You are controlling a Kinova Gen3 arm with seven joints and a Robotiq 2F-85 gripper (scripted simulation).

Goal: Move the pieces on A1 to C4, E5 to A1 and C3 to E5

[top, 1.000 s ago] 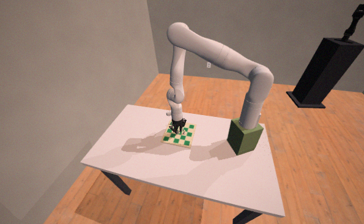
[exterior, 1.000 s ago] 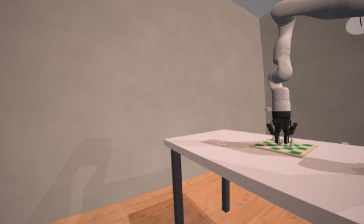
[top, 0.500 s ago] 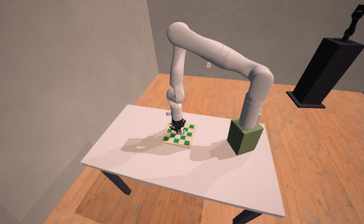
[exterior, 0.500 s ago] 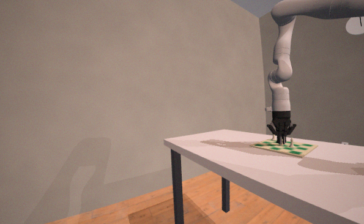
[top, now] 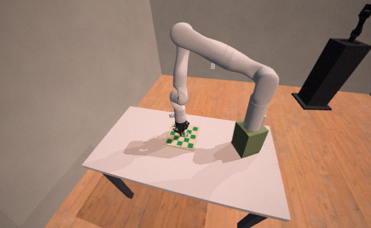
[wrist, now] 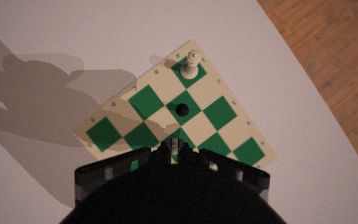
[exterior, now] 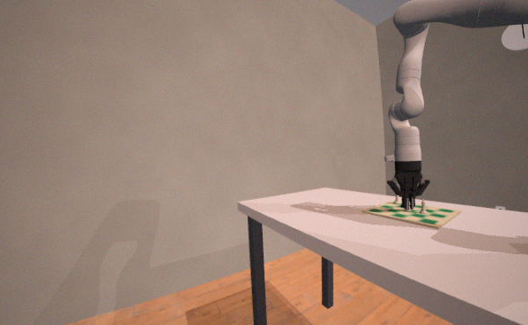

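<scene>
My gripper is now 3 cm above the chessboard. Round my hand: black pawn 3 cm ahead, 4 cm to the right, 1 cm below; then tall white piece 6 cm ahead, 9 cm to the right.
</scene>
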